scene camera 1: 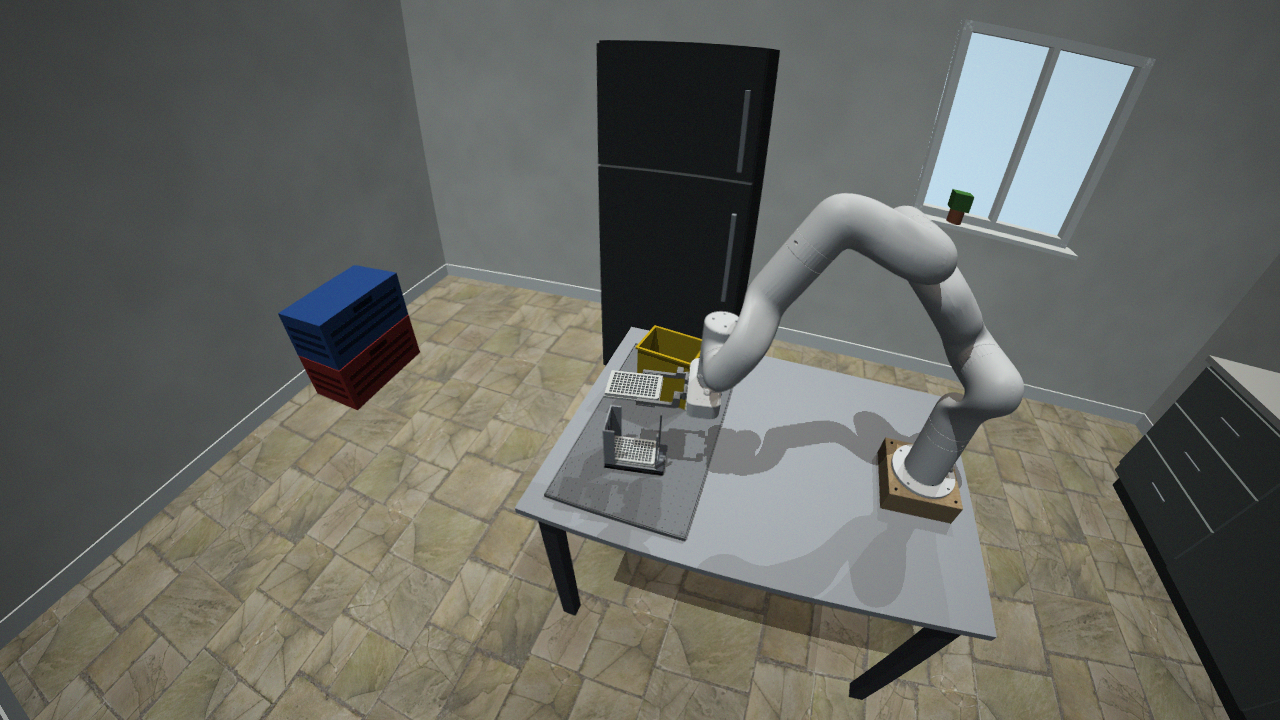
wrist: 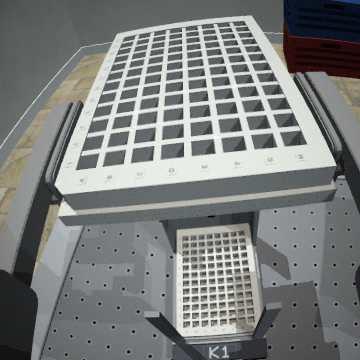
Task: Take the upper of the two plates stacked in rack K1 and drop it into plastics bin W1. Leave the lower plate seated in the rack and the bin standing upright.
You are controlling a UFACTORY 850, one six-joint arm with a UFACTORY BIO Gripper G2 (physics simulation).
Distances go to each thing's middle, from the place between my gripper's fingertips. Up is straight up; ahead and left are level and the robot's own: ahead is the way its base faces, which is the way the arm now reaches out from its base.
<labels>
The yellow plastics bin W1 [scene camera 1: 661,349] is 300 mm to the right of my hand, 170 mm below it and 30 mm behind it.
</labels>
